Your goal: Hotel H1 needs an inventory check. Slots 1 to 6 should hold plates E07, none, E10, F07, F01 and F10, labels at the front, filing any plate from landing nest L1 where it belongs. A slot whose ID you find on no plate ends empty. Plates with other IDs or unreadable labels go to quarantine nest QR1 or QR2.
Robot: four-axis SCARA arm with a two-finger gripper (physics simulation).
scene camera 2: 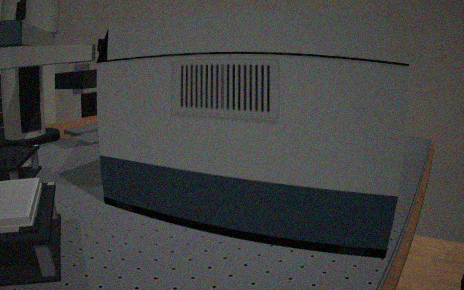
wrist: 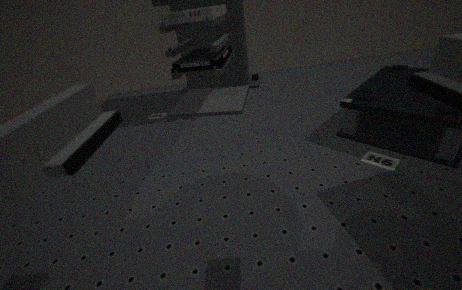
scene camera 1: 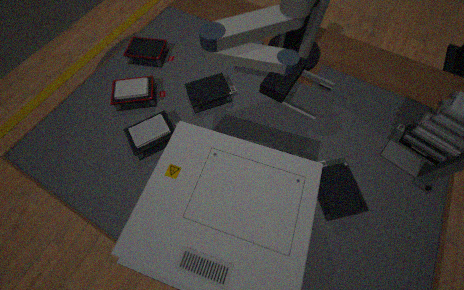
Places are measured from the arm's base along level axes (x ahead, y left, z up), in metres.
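Pixels of known places: gripper, fingertip midpoint: (wrist: 257, 82) (scene camera 1: 324, 102); arm's base, link origin: (scene camera 2: 26, 141).
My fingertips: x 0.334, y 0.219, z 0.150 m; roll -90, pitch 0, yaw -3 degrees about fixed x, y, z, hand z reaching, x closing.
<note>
Ahead of a thing's pixels: the offset from my fingertips to its top centre. "spot": to the spot under its first point. Level surfaces: height alone.
The hotel {spot: dx -0.028, dy +0.336, dz -0.130 m} (scene camera 1: 401, 156) (wrist: 237, 45) stands at the right in scene camera 1, with several stacked levels. In the wrist view a dark-framed plate {dx -0.052, dy +0.349, dz -0.043 m} (wrist: 200, 65) sits low in it; its label is unreadable. My gripper (scene camera 1: 324, 102) (wrist: 257, 82) is open and empty, over the mat between the arm base and the white instrument. Two red-rimmed nests stand at the left: one nest {dx +0.031, dy -0.792, dz -0.083 m} (scene camera 1: 146, 48) shows a dark top, the other bears a white plate {dx +0.242, dy -0.683, dz -0.073 m} (scene camera 1: 131, 88). Another white plate {dx +0.358, dy -0.497, dz -0.073 m} (scene camera 1: 149, 131) (scene camera 2: 17, 200) lies on a black nest. Which nest is L1, I cannot tell.
The large white instrument {dx +0.471, dy -0.104, dz +0.108 m} (scene camera 1: 245, 200) (scene camera 2: 250, 150) stands in front. A black nest {dx +0.088, dy -0.421, dz -0.078 m} (scene camera 1: 209, 91) is behind its left side. Another black nest {dx +0.220, dy +0.166, dz -0.082 m} (scene camera 1: 345, 192) is at its right; a nest (wrist: 400, 92) labelled N6 shows in the wrist view. The perforated grey mat {dz -0.137 m} (scene camera 1: 400, 225) lies beneath.
</note>
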